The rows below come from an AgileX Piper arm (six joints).
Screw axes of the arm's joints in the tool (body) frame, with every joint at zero. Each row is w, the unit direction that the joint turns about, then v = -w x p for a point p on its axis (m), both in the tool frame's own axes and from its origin. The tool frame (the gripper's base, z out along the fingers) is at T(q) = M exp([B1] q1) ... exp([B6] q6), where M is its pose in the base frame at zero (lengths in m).
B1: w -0.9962 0 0.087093 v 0 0.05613 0
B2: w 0 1 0 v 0.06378 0 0.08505
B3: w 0 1 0 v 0.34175 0 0.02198
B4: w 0 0 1 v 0 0 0
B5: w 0 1 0 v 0.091 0 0
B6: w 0 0 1 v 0 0 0
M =
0.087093 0 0.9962 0.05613
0 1 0 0
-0.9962 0 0.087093 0.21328
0 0 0 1
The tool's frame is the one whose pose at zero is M.
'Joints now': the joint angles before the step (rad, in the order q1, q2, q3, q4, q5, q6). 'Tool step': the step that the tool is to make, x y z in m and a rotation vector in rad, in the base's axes. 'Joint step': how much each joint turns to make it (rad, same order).
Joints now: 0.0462 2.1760 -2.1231 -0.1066 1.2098 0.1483
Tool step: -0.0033 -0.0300 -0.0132 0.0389 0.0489 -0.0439
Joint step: -0.0719 -0.0017 0.0482 0.0501 -0.0003 -0.0295
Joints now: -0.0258 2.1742 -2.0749 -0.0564 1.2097 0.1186
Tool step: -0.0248 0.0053 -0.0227 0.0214 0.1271 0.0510
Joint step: 0.0041 -0.0663 0.1919 0.0330 0.0000 -0.0515
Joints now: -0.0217 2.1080 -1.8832 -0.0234 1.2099 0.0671
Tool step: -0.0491 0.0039 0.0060 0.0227 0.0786 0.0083
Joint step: 0.0021 -0.1704 0.2484 0.0233 0.0009 -0.0105
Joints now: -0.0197 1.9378 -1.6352 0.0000 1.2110 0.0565
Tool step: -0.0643 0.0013 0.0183 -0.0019 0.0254 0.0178
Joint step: 0.0001 -0.2321 0.2574 -0.0001 0.0001 -0.0178
